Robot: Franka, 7 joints.
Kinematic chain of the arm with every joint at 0, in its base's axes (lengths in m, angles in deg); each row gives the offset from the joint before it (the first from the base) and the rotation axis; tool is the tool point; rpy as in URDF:
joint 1: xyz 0 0 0.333 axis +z
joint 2: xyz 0 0 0 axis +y
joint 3: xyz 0 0 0.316 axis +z
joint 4: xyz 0.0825 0 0 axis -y
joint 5: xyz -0.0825 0 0.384 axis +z
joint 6: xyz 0 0 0 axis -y
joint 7: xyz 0.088 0 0 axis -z
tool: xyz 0 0 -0.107 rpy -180 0 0
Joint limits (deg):
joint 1: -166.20..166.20
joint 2: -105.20..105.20
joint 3: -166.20..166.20
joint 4: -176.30..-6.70
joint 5: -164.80..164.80
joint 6: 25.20..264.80
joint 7: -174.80..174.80
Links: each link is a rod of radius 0.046 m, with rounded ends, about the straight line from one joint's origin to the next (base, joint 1, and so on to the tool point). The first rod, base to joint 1, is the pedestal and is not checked.
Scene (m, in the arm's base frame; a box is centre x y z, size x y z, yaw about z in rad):
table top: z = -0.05
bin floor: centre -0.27 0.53 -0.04 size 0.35 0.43 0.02 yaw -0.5
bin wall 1: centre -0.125 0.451 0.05 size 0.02 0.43 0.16 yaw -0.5
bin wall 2: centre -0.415 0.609 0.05 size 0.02 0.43 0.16 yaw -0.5
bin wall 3: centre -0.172 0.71 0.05 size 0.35 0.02 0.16 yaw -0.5
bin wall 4: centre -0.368 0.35 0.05 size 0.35 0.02 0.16 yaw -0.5
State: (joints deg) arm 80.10 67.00 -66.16 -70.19 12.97 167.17 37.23
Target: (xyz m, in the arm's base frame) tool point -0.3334 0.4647 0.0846
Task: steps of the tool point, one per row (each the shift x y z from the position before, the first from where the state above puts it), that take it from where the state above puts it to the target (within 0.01 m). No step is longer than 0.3 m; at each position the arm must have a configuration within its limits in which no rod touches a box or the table.
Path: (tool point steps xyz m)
1: -0.1619 0.0855 -0.0591
2: -0.2400 0.0469 -0.0594
3: -0.2776 -0.0526 -0.0339
4: -0.2322 -0.1730 -0.0047
5: -0.0040 0.0042 -0.0762
6: 0.0040 -0.0042 -0.0798

